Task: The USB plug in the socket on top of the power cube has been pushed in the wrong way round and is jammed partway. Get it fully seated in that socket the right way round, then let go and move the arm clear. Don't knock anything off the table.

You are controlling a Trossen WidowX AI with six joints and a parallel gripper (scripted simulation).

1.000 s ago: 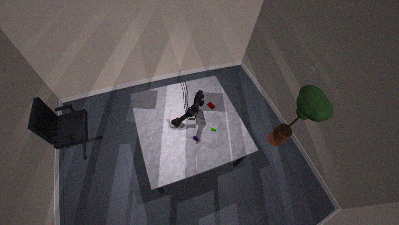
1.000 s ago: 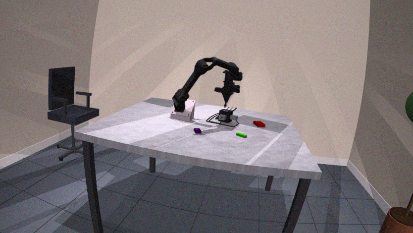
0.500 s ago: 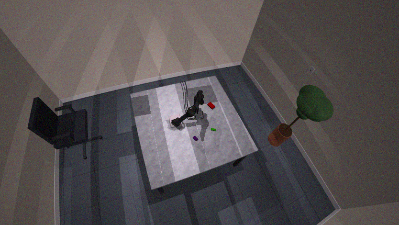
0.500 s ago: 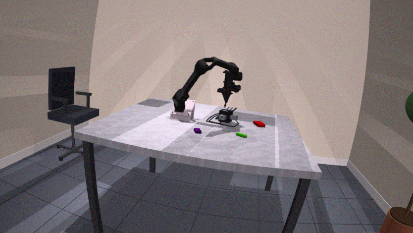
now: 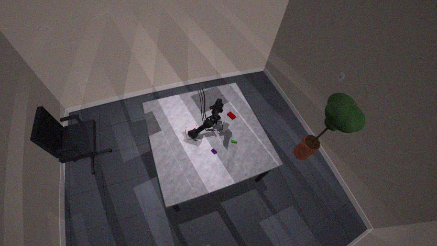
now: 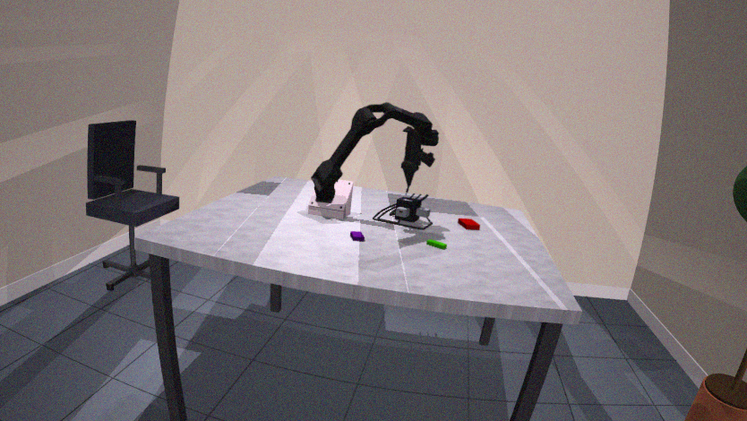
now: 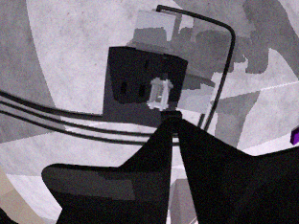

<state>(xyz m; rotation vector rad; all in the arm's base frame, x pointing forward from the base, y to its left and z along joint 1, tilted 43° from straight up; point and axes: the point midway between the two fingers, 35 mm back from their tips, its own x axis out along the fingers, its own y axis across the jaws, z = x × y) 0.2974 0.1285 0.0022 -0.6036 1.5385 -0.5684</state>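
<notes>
The grey USB plug lies 20 mm below my gripper tip. Also, from my gripper tip: green block: 140 mm ahead, 290 mm to the right, 130 mm below; red block: 250 mm ahead, 50 mm to the left, 120 mm below; USB socket: 10 mm to the left, 70 mm below.
</notes>
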